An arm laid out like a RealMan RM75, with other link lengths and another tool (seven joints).
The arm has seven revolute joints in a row. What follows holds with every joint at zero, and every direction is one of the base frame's.
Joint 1 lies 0.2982 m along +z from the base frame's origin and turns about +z.
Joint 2 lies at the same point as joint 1 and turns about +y.
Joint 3 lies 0.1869 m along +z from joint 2 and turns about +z.
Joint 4 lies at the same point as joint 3 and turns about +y.
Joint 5 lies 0.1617 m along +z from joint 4 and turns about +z.
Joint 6 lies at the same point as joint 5 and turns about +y.
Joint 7 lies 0.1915 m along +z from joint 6 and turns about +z.
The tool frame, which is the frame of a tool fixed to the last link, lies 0.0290 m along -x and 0.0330 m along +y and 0.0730 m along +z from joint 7; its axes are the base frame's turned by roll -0.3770, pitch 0.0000 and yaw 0.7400 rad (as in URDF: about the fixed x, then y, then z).
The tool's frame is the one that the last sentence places.
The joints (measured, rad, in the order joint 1, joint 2, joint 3, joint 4, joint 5, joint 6, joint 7), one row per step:
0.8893 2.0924 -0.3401 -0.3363 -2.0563 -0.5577 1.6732
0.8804 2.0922 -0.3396 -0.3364 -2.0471 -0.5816 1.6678
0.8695 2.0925 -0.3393 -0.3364 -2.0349 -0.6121 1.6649
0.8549 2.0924 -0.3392 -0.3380 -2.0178 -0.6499 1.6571
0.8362 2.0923 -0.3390 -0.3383 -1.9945 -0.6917 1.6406
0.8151 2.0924 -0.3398 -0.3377 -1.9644 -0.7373 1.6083
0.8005 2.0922 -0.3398 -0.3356 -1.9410 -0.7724 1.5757
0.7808 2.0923 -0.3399 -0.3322 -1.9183 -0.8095 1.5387
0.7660 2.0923 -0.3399 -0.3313 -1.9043 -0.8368 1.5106
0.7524 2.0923 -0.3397 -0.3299 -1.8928 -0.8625 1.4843
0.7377 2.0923 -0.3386 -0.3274 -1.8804 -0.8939 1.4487
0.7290 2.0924 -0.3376 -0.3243 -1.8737 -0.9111 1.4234
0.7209 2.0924 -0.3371 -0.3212 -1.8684 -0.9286 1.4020
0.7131 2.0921 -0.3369 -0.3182 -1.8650 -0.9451 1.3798
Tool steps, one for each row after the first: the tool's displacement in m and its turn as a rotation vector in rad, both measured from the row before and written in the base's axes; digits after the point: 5 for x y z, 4 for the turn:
-0.00170 -0.00282 -0.00131 -0.0073 0.0152 0.0086
-0.00258 -0.00357 -0.00158 -0.0090 0.0233 0.0096
-0.00298 -0.00424 -0.00072 -0.0078 0.0257 0.0137
-0.00262 -0.00515 -0.00032 -0.0061 0.0261 0.0164
-0.00333 -0.00588 0.00011 -0.0030 0.0201 0.0254
-0.00347 -0.00455 0.00017 -0.0005 0.0102 0.0254
-0.00175 -0.00592 -0.00022 -0.0006 0.0077 0.0245
-0.00106 -0.00442 0.00015 0.0007 0.0019 0.0195
-0.00108 -0.00434 -0.00006 0.0003 0.0010 0.0188
-0.00213 -0.00531 -0.00028 0.0010 -0.0018 0.0267
-0.00096 -0.00338 -0.00065 0.0008 -0.0044 0.0167
-0.00121 -0.00341 -0.00076 -0.0005 -0.0024 0.0159
-0.00098 -0.00345 -0.00098 -0.0008 -0.0053 0.0165

